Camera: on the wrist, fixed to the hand. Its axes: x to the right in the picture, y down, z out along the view.
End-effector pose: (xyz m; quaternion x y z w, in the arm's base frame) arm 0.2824 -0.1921 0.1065 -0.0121 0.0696 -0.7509 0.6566
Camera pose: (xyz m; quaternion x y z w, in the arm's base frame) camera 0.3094 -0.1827 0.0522 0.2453 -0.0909 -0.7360 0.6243
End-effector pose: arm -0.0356 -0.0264 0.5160 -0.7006 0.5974 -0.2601 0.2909
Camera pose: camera -0.0956 -0.0262 0.5288 -0.5598 0.5218 -0.4827 0.4258
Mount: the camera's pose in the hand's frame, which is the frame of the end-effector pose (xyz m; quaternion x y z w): -0.0090 0.0319 -0.0516 0.2881 0.0900 0.0015 0.9534
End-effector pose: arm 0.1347 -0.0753 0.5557 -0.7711 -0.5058 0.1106 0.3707
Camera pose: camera 0.1809 -0.1136 0.5682 -0.6390 -0.4158 0.1823 0.6209
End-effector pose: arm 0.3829 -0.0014 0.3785 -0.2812 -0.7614 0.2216 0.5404
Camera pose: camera 0.4401 0.0180 0.3681 -0.1335 -0.6130 0.4061 0.6644
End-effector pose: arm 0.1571 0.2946 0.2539 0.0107 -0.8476 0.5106 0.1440
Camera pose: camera 0.1725 0.3535 0.2466 0.0045 -0.6480 0.7322 0.2097
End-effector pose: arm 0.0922 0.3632 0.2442 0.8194 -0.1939 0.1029 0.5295
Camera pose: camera 0.0723 0.4003 0.2888 0.9242 -0.1088 0.2285 0.2860
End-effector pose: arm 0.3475 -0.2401 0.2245 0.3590 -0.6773 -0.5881 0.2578
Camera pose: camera 0.3870 -0.2629 0.2655 0.4685 -0.7925 -0.3329 0.2042
